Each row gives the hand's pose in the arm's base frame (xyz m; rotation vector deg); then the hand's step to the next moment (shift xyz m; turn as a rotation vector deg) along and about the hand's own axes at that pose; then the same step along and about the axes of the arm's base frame.
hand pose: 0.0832 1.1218 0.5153 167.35 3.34 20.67
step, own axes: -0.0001 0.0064 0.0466 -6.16 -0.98 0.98
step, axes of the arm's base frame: 0.0114 -0.0151 -0.0430 -5.75 0.39 -2.59
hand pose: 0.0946 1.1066 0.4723 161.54 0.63 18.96
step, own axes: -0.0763 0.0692 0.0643 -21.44 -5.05 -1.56
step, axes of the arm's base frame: -0.0615 -0.0883 -0.0563 -21.09 4.37 -4.88
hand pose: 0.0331 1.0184 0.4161 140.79 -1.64 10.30
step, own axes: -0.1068 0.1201 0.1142 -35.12 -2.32 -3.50
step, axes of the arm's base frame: -0.0998 -0.1678 -0.0276 -35.05 3.12 -3.56
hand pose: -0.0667 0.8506 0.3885 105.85 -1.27 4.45
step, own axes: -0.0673 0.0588 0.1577 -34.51 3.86 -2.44
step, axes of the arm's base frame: -0.0638 -0.1694 0.0091 -34.74 0.42 2.13
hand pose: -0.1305 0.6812 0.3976 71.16 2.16 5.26
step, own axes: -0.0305 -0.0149 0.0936 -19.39 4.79 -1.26
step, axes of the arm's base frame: -0.0223 -0.0958 0.0155 -19.64 0.97 3.71
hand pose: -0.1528 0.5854 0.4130 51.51 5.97 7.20
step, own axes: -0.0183 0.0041 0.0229 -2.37 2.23 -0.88
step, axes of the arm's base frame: -0.0151 -0.0180 0.0181 -2.61 1.69 1.30
